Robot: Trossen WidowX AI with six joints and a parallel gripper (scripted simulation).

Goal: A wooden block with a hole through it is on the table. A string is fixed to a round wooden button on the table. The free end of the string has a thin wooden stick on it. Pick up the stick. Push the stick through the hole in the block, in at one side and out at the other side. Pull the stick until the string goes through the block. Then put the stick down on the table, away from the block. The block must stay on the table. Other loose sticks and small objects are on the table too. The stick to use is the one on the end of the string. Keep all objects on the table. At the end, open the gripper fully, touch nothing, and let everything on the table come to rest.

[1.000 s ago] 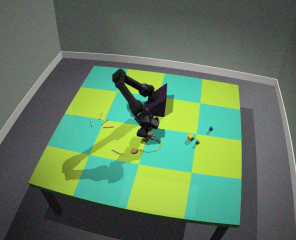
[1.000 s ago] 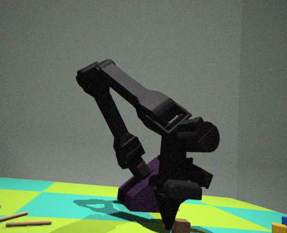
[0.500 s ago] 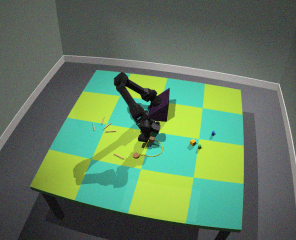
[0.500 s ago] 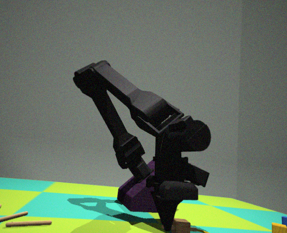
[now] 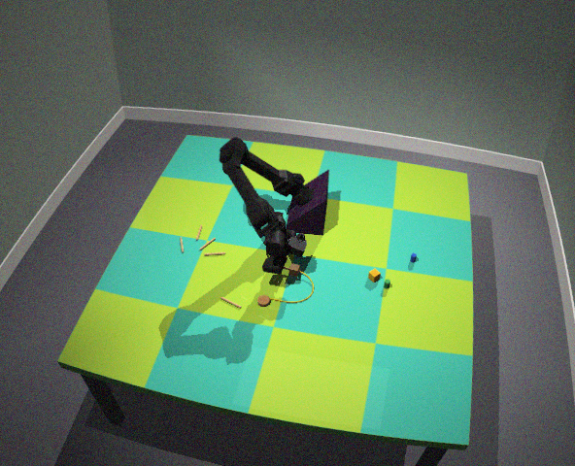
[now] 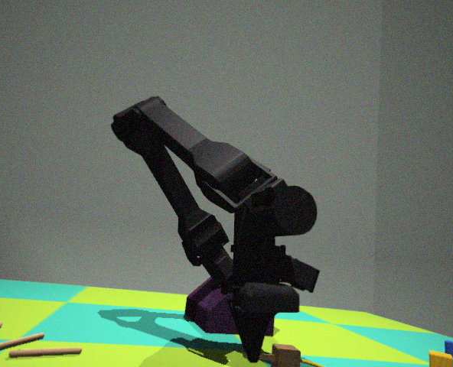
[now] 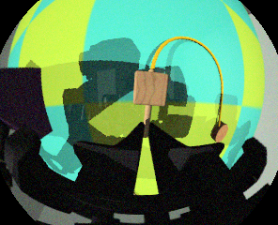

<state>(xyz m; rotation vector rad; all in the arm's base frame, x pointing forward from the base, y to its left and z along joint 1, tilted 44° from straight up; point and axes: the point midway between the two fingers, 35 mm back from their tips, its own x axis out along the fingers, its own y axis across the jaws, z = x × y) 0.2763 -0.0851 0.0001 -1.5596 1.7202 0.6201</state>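
Now: the wooden block 1 cm ahead of my gripper tip, 4 cm to the left of it and 1 cm above it. From my gripper tip the other things lie so: orange cube (32 cm to the left, 1 cm above); then round wooden button (15 cm ahead, 4 cm to the right); then thin wooden stick (1 cm ahead, 4 cm to the left, 1 cm above).
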